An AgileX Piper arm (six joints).
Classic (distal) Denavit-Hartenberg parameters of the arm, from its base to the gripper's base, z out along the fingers. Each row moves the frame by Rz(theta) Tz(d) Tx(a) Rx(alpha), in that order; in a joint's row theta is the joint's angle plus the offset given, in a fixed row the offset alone. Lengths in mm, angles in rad.
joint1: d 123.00; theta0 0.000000; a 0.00; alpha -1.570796
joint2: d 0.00; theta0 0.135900; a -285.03; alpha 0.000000
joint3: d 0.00; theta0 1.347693; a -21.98; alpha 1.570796
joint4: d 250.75; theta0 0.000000; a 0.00; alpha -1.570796
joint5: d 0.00; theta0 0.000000; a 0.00; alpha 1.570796
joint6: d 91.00; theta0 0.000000; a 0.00; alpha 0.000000
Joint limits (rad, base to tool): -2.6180..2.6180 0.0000..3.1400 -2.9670..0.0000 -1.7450..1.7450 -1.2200..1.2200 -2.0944..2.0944
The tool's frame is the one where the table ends.
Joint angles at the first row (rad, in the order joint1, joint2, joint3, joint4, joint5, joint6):
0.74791 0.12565 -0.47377 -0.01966 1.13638 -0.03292
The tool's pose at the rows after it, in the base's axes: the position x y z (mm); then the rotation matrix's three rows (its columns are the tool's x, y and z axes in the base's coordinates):
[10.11, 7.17, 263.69], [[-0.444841, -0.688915, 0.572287], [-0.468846, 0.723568, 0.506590], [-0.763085, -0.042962, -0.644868]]
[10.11, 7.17, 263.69], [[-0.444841, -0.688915, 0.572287], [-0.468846, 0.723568, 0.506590], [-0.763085, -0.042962, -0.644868]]
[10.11, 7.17, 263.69], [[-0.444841, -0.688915, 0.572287], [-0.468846, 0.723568, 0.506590], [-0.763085, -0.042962, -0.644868]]
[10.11, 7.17, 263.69], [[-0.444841, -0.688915, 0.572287], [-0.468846, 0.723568, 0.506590], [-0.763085, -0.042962, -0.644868]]
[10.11, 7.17, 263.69], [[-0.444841, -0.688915, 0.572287], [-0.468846, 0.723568, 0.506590], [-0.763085, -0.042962, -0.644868]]
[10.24, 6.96, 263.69], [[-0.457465, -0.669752, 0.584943], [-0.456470, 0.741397, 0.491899], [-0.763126, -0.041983, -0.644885]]
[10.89, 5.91, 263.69], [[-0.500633, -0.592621, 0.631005], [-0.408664, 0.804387, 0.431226], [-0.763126, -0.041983, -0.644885]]
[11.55, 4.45, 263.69], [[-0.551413, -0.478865, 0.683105], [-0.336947, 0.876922, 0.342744], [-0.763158, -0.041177, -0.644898]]
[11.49, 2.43, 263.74], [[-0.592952, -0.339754, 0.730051], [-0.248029, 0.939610, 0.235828], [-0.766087, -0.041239, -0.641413]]
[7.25, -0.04, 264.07], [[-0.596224, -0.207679, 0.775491], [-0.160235, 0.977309, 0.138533], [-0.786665, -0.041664, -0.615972]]
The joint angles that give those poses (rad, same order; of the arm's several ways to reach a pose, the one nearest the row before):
0.74786 0.12564 -0.47377 -0.01961 1.13639 -0.03297
0.74786 0.12564 -0.47377 -0.01961 1.13639 -0.03297
0.74786 0.12564 -0.47377 -0.01961 1.13639 -0.03297
0.74786 0.12564 -0.47377 -0.01961 1.13639 -0.03297
0.74786 0.12564 -0.47377 -0.01961 1.13639 -0.03297
0.72129 0.12563 -0.47377 -0.01860 1.13641 -0.03289
0.62160 0.12567 -0.47376 -0.01862 1.13636 -0.03287
0.48605 0.12565 -0.47377 -0.01770 1.13638 -0.03291
0.33342 0.12110 -0.47375 -0.01774 1.13637 -0.03286
0.19713 0.08869 -0.47377 -0.01768 1.13607 -0.03293

